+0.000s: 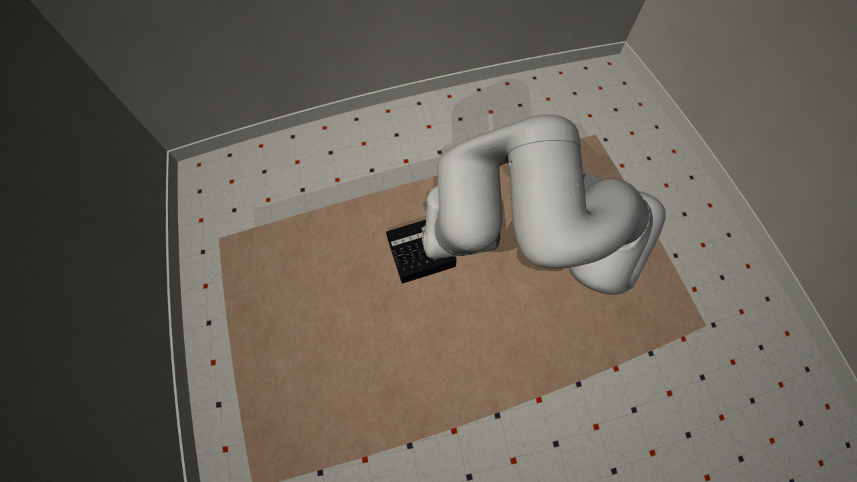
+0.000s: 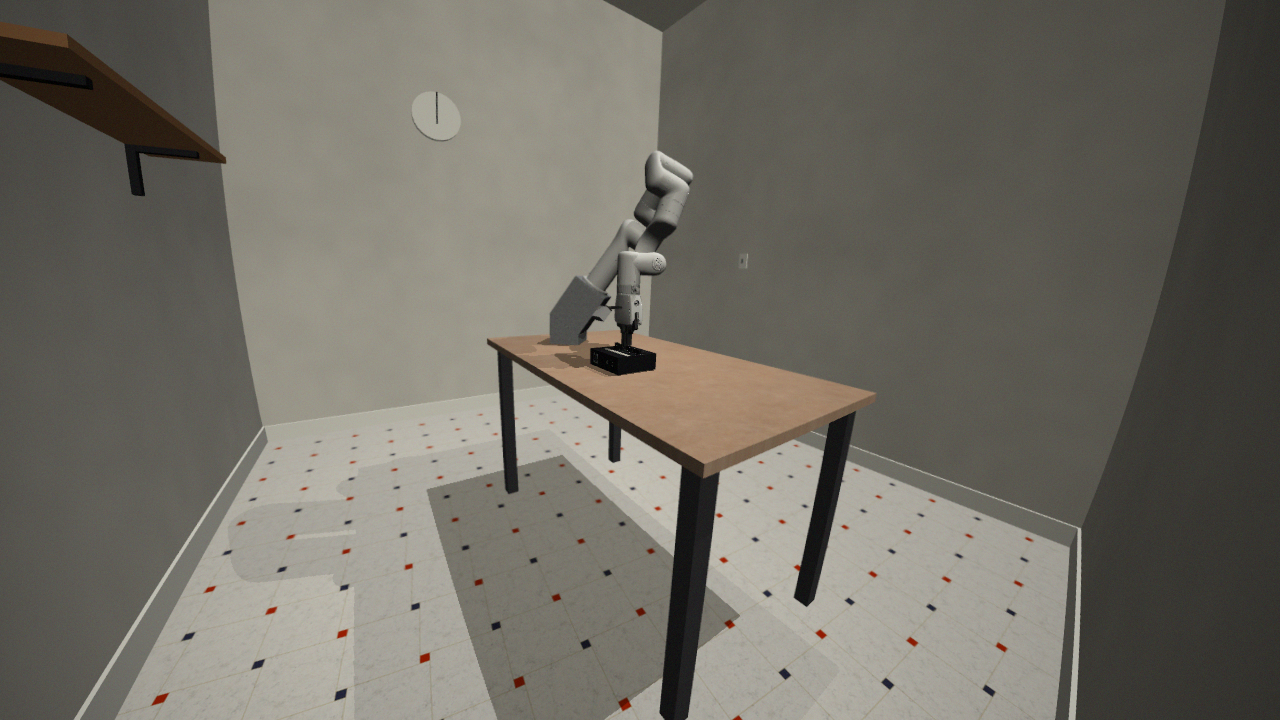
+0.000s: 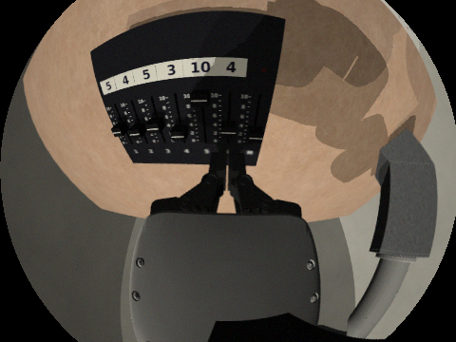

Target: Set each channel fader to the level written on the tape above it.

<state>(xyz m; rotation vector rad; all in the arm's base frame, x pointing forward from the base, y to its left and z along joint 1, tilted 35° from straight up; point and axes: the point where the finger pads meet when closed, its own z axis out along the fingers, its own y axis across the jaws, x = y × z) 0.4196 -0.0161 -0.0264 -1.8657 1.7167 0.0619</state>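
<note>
Right now my hand is 20 mm past the master fader, 30 mm to the left of it and 10 mm above it.
</note>
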